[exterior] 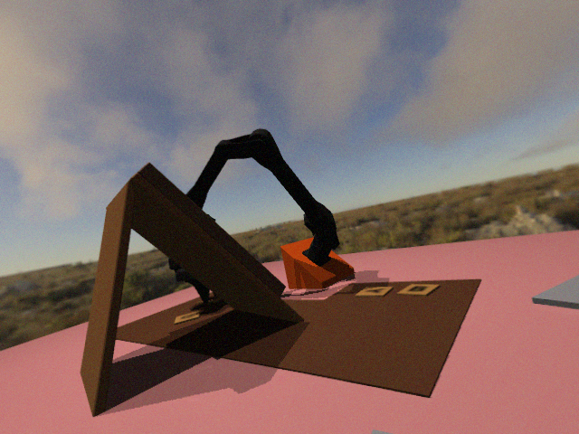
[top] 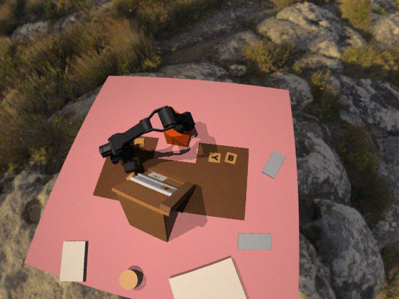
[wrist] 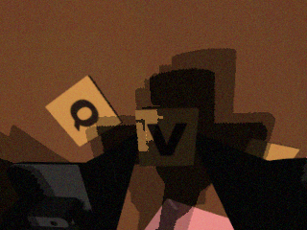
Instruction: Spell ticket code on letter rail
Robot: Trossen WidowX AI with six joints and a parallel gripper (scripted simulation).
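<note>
Now: the white ticket 90 mm ahead of my gripper tip, 160 mm to the left of it and 70 mm above it. Also, from my gripper tip: brown mat 10 mm behind, 210 mm to the left, 20 mm below; white block 540 mm ahead, 170 mm to the right, 10 mm below.
</note>
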